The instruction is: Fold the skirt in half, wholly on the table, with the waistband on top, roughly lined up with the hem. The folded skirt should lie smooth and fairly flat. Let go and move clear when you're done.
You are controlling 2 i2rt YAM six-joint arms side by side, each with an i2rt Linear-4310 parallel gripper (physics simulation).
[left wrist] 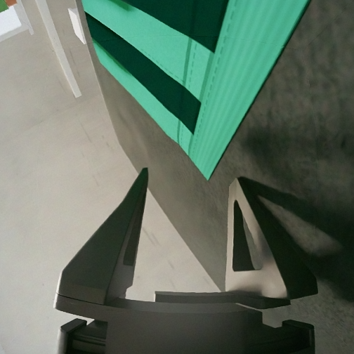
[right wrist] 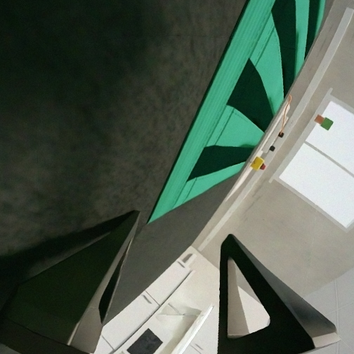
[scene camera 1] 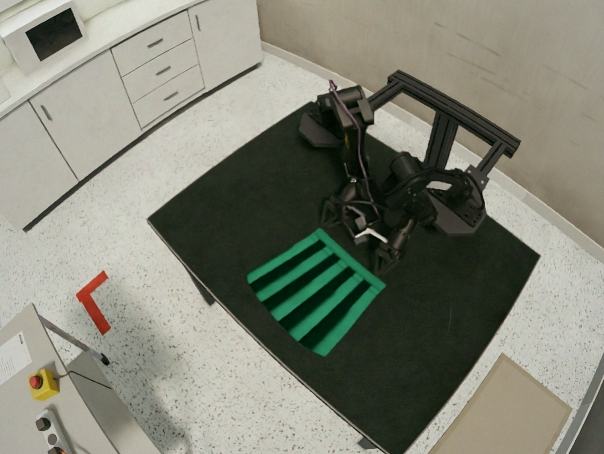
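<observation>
A green skirt with dark pleat stripes lies spread and flat on the black table. Its straight waistband faces the robot arms; the wider, curved hem faces the table's lower-left edge in the scene view. My left gripper is open and empty, just off the waistband's right corner. My right gripper is open and empty, off the waistband's upper corner. Both stand apart from the cloth.
A black frame stands at the table's back edge behind the two arm bases. The arms' wrists are close together above the table beside the waistband. On the floor are a red L-shaped mark and a beige mat. A grey side table is at lower left.
</observation>
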